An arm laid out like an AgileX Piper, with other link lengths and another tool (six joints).
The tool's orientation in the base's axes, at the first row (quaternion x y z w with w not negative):
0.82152, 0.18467, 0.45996, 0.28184
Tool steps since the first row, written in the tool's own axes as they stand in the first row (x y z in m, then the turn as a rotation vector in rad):
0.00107, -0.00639, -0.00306, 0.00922, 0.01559, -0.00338
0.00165, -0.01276, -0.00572, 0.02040, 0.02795, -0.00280
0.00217, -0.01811, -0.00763, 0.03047, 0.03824, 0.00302
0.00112, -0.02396, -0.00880, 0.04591, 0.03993, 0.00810
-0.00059, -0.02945, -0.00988, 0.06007, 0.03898, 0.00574
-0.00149, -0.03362, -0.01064, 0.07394, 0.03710, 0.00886
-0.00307, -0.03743, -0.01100, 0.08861, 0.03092, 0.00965
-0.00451, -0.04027, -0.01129, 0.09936, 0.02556, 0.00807
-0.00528, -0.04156, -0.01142, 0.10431, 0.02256, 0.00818
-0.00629, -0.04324, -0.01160, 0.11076, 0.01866, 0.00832
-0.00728, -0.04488, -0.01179, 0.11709, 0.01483, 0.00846
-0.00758, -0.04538, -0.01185, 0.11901, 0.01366, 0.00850
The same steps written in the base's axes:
-0.00237, 0.00644, -0.00207, 0.00247, -0.00587, 0.01729
-0.00464, 0.01247, -0.00461, 0.00920, -0.00930, 0.03216
-0.00626, 0.01746, -0.00686, 0.01978, -0.01330, 0.04280
-0.00805, 0.02173, -0.01076, 0.03208, -0.00740, 0.05181
-0.01010, 0.02533, -0.01490, 0.03721, 0.00199, 0.06142
-0.01139, 0.02827, -0.01780, 0.04687, 0.01033, 0.06796
-0.01267, 0.03043, -0.02109, 0.05474, 0.02313, 0.07328
-0.01378, 0.03190, -0.02371, 0.05861, 0.03379, 0.07755
-0.01434, 0.03250, -0.02497, 0.06109, 0.03886, 0.07883
-0.01508, 0.03328, -0.02662, 0.06432, 0.04546, 0.08051
-0.01582, 0.03405, -0.02822, 0.06749, 0.05194, 0.08215
-0.01605, 0.03428, -0.02871, 0.06845, 0.05392, 0.08264

